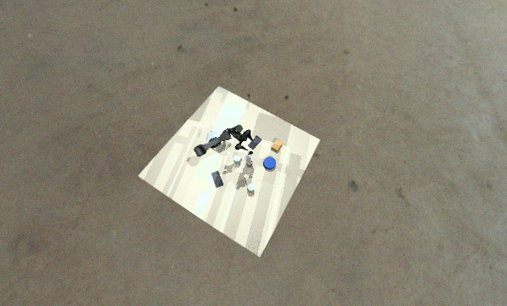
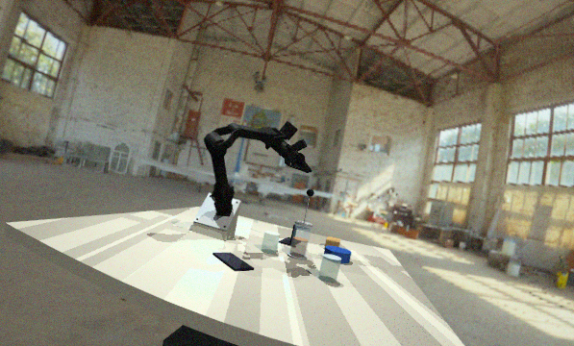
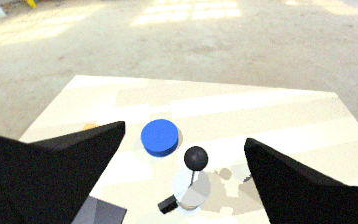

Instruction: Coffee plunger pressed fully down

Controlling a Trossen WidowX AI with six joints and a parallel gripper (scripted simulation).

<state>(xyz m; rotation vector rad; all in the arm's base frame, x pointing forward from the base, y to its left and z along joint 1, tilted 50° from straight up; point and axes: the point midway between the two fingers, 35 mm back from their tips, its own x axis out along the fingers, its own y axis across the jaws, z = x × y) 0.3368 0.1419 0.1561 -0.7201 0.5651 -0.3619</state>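
Right now my gripper tip is 10 mm short of the coffee press and 220 mm above it. Also, from my gripper tip: orange block 190 mm ahead, 280 mm to the left, 330 mm below.
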